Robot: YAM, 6 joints.
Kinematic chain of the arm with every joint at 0, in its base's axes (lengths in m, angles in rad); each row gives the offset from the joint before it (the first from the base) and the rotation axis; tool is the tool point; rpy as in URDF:
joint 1: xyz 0 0 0.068 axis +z
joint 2: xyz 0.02 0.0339 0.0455 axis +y
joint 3: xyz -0.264 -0.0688 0 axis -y
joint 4: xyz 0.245 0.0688 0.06 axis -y
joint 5: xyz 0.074 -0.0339 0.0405 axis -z
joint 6: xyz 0.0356 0 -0.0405 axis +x
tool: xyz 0 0 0 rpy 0 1.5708 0
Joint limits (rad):
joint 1: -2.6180..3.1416
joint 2: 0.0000..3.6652
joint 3: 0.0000..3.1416
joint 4: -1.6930..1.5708
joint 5: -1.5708..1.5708
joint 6: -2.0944..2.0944
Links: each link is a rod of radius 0.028 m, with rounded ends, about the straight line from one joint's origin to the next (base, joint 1, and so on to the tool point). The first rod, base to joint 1, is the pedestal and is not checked.
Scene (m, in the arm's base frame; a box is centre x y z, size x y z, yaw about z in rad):
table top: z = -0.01
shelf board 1: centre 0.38 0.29 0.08 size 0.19 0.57 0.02 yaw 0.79
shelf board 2: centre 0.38 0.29 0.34 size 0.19 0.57 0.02 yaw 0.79
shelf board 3: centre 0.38 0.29 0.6 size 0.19 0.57 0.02 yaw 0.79
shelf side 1: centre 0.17 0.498 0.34 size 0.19 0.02 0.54 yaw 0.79
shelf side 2: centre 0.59 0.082 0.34 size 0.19 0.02 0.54 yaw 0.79
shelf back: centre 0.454 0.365 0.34 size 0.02 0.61 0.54 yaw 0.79
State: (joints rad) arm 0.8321 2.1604 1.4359 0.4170 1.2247 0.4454
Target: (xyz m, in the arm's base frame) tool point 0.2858 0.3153 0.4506
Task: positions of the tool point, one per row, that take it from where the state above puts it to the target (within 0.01 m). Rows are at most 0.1 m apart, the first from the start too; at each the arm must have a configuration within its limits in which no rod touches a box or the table.
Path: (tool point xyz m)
1: 0.2977 0.2837 0.2013
2: 0.2501 0.2356 0.2015
3: 0.2018 0.1844 0.1894
4: 0.2151 0.2164 0.2706
5: 0.2119 0.2299 0.3600
6: 0.1935 0.2221 0.4506
7: 0.2385 0.2703 0.4587
8: 0.2858 0.3153 0.4506

